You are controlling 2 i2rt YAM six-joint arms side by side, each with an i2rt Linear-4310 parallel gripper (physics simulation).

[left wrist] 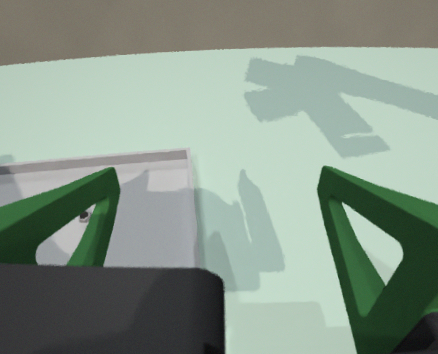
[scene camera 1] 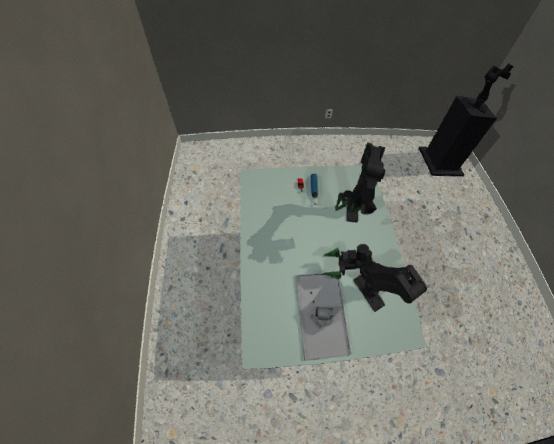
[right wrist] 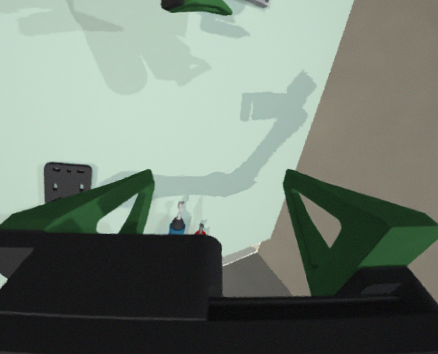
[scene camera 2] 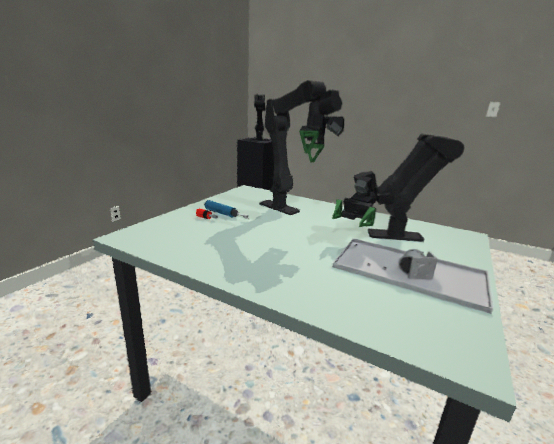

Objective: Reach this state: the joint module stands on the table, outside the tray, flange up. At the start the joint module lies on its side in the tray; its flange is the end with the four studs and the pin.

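Places are measured from the left arm's base along level axes (x ahead, y left, z up), in millimetres.
Pixels of known places: left gripper, fingertip midpoint: (left wrist: 218,178) (scene camera 1: 323,264) (scene camera 2: 345,221); right gripper, fingertip midpoint: (scene camera 1: 343,210) (right wrist: 218,176) (scene camera 2: 309,157); left arm's base at its link origin: (scene camera 1: 368,292) (scene camera 2: 395,236); right arm's base at its link origin: (scene camera 2: 279,207).
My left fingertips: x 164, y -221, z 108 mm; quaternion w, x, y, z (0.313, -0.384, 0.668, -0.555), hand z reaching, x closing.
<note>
For each thing: its top centre in the pictures, then the offset to it from my left fingertips. "*": a spot on its surface instead.
- grey tray at its top centre: (scene camera 2: 409,266) (scene camera 1: 322,313) 92 mm down, 109 mm ahead, 195 mm left
- blue tool at a spot on its surface: (right wrist: 177,229) * 72 mm down, 238 mm back, 430 mm right
- shorter red tool at its top centre: (right wrist: 202,240) (scene camera 2: 207,210) (scene camera 1: 301,184) 74 mm down, 195 mm back, 533 mm right
The grey joint module (scene camera 1: 323,314) (scene camera 2: 421,266) lies on its side in the grey tray (scene camera 1: 325,345) (scene camera 2: 462,287) (left wrist: 165,220); its studs and pin cannot be made out. It does not show in the left wrist view. My left gripper (scene camera 1: 324,264) (scene camera 2: 351,221) (left wrist: 218,178) is open and empty, above the table by the tray's end that lies away from the module. My right gripper (scene camera 1: 340,204) (scene camera 2: 312,150) (right wrist: 218,176) is open and empty, high above the table and far from the tray. A green finger of the left gripper shows at the top of the right wrist view.
Small dark nuts (scene camera 1: 311,293) (scene camera 2: 369,264) (left wrist: 84,216) lie in the tray. A blue tool (scene camera 1: 314,185) (scene camera 2: 220,208) (right wrist: 177,229) and a shorter red tool (scene camera 1: 300,183) (scene camera 2: 203,214) (right wrist: 200,233) lie at the table's far end from the tray. A black pedestal (scene camera 1: 460,135) (scene camera 2: 254,162) stands off the table.
</note>
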